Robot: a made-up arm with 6 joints. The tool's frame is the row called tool. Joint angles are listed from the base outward.
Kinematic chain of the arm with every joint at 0, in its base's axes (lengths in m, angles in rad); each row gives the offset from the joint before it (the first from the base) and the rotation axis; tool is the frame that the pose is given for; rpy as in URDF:
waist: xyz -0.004 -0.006 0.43 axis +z
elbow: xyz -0.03 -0.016 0.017 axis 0.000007 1 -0.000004
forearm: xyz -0.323 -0.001 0.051 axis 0.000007 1 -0.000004
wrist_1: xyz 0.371 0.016 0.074 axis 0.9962 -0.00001 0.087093
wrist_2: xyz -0.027 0.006 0.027 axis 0.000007 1 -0.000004
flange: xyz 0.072 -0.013 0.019 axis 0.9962 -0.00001 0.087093
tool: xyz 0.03 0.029 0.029 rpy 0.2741 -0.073 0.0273
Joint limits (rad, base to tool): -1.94..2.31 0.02..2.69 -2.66..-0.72 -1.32..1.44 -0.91..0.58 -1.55..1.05
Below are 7 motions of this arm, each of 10 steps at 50 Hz.
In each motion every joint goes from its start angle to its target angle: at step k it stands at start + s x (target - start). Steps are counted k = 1, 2, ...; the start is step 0. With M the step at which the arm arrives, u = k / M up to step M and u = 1 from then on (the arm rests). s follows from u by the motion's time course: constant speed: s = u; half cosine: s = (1 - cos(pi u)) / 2; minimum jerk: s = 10 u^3 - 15 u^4 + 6 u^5.
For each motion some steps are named. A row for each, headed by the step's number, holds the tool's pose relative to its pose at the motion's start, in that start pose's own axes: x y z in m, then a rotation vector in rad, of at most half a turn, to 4 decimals.
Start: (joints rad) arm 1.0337 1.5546 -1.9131 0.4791 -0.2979 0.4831
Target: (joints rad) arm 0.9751 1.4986 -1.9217 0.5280 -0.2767 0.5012
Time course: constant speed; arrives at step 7
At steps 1, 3, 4, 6, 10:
1: -0.0017 0.0042 0.0056 0.0048 -0.0086 0.0037
3: -0.0053 0.0128 0.0164 0.0144 -0.0256 0.0115
4: -0.0072 0.0171 0.0218 0.0191 -0.0339 0.0155
6: -0.0112 0.0259 0.0321 0.0285 -0.0502 0.0240
10: -0.0134 0.0303 0.0372 0.0331 -0.0582 0.0283

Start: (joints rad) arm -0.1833 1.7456 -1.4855 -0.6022 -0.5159 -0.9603
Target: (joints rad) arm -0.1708 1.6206 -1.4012 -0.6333 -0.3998 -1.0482
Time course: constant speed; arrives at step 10
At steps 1, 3, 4, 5, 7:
1: -0.0029 -0.0021 0.0016 -0.0123 0.0058 0.0049
3: -0.0087 -0.0062 0.0046 -0.0369 0.0174 0.0148
4: -0.0117 -0.0082 0.0061 -0.0492 0.0232 0.0197
5: -0.0147 -0.0102 0.0076 -0.0616 0.0289 0.0247
7: -0.0209 -0.0140 0.0105 -0.0862 0.0405 0.0347

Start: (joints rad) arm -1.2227 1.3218 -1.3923 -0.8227 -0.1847 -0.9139
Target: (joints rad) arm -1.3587 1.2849 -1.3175 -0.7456 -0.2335 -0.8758
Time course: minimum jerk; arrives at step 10
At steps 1, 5, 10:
1: -0.0001 0.0000 -0.0004 0.0007 0.0009 -0.0001
5: -0.0056 0.0013 -0.0236 0.0419 0.0515 -0.0080
10: -0.0128 0.0021 -0.0468 0.0835 0.1037 -0.0204

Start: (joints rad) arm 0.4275 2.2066 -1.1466 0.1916 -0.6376 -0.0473
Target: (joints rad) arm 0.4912 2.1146 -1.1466 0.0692 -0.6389 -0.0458
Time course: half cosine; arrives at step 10
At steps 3, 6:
3: -0.0047 0.0136 0.0062 -0.0231 -0.0098 0.0328
6: -0.0164 0.0428 0.0189 -0.0735 -0.0321 0.1035

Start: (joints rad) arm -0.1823 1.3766 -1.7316 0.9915 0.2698 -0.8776
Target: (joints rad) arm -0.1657 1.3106 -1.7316 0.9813 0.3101 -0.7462
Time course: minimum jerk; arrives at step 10
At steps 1, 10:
1: -0.0002 0.0002 0.0002 0.0009 -0.0002 0.0005
10: -0.0291 0.0240 0.0270 0.1091 -0.0191 0.0620

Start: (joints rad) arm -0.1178 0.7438 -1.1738 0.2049 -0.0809 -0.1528
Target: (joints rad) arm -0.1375 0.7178 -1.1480 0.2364 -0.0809 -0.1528
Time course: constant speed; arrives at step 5
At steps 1, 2, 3, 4, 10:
1: -0.0017 -0.0008 0.0002 0.0041 -0.0013 -0.0035
2: -0.0034 -0.0017 0.0004 0.0082 -0.0026 -0.0069
3: -0.0050 -0.0025 0.0005 0.0123 -0.0039 -0.0104
4: -0.0067 -0.0033 0.0007 0.0165 -0.0053 -0.0139
10: -0.0084 -0.0041 0.0009 0.0206 -0.0066 -0.0173

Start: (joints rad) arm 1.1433 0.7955 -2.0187 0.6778 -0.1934 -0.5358
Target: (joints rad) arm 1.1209 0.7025 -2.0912 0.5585 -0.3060 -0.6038
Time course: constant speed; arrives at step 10
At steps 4, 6, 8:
4: -0.0144 0.0198 0.0387 -0.0769 -0.1069 0.0198
6: -0.0228 0.0298 0.0576 -0.1146 -0.1612 0.0285
8: -0.0319 0.0399 0.0761 -0.1519 -0.2159 0.0364

